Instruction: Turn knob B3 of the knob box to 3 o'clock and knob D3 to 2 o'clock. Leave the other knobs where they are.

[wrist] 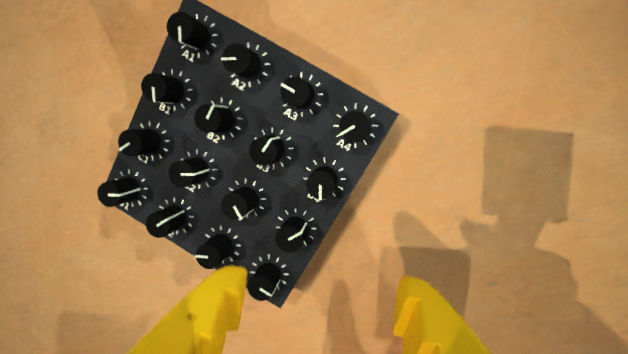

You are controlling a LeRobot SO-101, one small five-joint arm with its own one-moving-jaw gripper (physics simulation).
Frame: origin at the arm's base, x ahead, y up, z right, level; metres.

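Seen in the pictures: hand at its tool point: [243, 290].
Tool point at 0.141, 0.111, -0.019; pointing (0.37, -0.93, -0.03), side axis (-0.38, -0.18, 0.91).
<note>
A point is followed by its place in that frame, as x, y, z.
The dark knob box [300, 200] @[0.140, 0.023, -0.025] lies turned clockwise in the wrist view, left of centre. Knob B3 [266, 151] @[0.166, 0.038, -0.029] has its white line pointing up and right, a little past 12 o'clock by the box's own lettering. Knob D3 [212, 254] @[0.129, 0.038, -0.066], near the lower left edge, has its line pointing left in the view, roughly 8 o'clock on the box; its label is hidden. My gripper [323, 278] is open and empty, with a wide gap. The left jaw's tip shows just below D3 and left of D4; the right jaw is over the table.
Knob D4 [265, 284] @[0.111, 0.038, -0.047] shows at the box's bottom corner, beside the left jaw tip. Knob C3 [241, 202] @[0.148, 0.038, -0.046] is between B3 and D3, and C4 [295, 234] @[0.130, 0.038, -0.027] is above D4. The wooden table [525, 70] @[0.169, 0.000, 0.088] surrounds the box, with arm shadows at the right.
</note>
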